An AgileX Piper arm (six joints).
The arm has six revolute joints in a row. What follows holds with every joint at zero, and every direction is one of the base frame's.
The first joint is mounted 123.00 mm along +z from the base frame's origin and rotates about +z.
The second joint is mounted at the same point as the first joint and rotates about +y.
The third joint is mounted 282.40 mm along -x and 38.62 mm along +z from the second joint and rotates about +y.
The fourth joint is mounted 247.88 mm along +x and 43.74 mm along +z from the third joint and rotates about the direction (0.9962, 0, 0.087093).
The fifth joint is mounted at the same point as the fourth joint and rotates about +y.
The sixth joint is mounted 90.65 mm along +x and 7.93 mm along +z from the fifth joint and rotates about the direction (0.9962, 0, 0.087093).
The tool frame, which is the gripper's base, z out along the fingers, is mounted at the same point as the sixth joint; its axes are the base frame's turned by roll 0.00, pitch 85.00 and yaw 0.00 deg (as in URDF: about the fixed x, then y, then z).
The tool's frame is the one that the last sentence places.
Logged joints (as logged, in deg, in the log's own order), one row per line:
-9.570, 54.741, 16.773, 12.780, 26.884, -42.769
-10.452, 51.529, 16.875, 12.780, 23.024, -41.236
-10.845, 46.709, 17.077, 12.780, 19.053, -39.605
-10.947, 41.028, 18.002, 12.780, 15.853, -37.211
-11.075, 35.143, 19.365, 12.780, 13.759, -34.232
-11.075, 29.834, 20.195, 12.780, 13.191, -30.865
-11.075, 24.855, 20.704, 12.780, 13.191, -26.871
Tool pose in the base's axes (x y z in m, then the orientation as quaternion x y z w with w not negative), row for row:
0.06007, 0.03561, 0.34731, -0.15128, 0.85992, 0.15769, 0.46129
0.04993, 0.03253, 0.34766, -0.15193, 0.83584, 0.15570, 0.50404
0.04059, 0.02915, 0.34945, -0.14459, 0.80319, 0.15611, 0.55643
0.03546, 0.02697, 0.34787, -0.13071, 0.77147, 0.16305, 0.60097
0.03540, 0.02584, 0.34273, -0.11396, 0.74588, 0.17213, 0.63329
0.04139, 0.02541, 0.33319, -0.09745, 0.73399, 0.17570, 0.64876
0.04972, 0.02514, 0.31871, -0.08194, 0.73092, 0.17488, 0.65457
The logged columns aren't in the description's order. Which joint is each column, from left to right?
Columns, left to right: joint 6, joint 5, joint 4, joint 1, joint 2, joint 3.
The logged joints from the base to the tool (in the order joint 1, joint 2, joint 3, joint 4, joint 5, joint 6), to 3 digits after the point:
12.780, 26.884, -42.769, 16.773, 54.741, -9.570
12.780, 23.024, -41.236, 16.875, 51.529, -10.452
12.780, 19.053, -39.605, 17.077, 46.709, -10.845
12.780, 15.853, -37.211, 18.002, 41.028, -10.947
12.780, 13.759, -34.232, 19.365, 35.143, -11.075
12.780, 13.191, -30.865, 20.195, 29.834, -11.075
12.780, 13.191, -26.871, 20.704, 24.855, -11.075

